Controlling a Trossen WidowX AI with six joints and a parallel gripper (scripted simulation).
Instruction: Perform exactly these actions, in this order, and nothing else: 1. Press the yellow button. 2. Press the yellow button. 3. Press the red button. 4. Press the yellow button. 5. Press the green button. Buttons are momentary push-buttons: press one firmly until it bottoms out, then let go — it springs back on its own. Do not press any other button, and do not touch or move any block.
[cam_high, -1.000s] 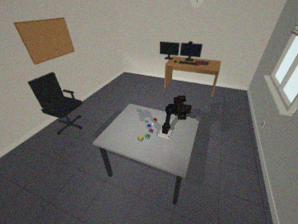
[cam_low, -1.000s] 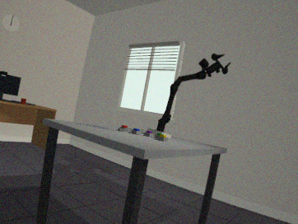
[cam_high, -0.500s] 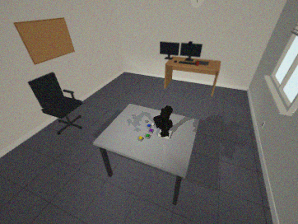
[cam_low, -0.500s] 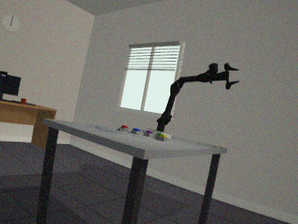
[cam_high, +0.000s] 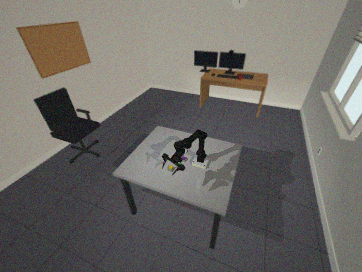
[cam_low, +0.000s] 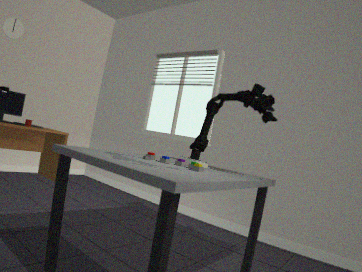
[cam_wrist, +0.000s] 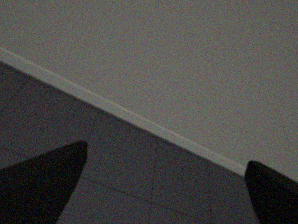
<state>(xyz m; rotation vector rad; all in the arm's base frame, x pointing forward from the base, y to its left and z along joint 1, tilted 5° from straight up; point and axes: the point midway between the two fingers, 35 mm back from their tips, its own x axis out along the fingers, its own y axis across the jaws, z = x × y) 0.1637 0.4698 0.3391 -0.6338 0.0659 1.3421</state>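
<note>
The yellow button lies 110 mm ahead of my gripper tip, 340 mm to the right of it and 330 mm below it. From my gripper tip the other things lie so: purple button (30 mm ahead, 500 mm to the right, 330 mm below); then green button (40 mm ahead, 400 mm to the right, 330 mm below); then blue button (80 mm ahead, 580 mm to the right, 330 mm below).
</note>
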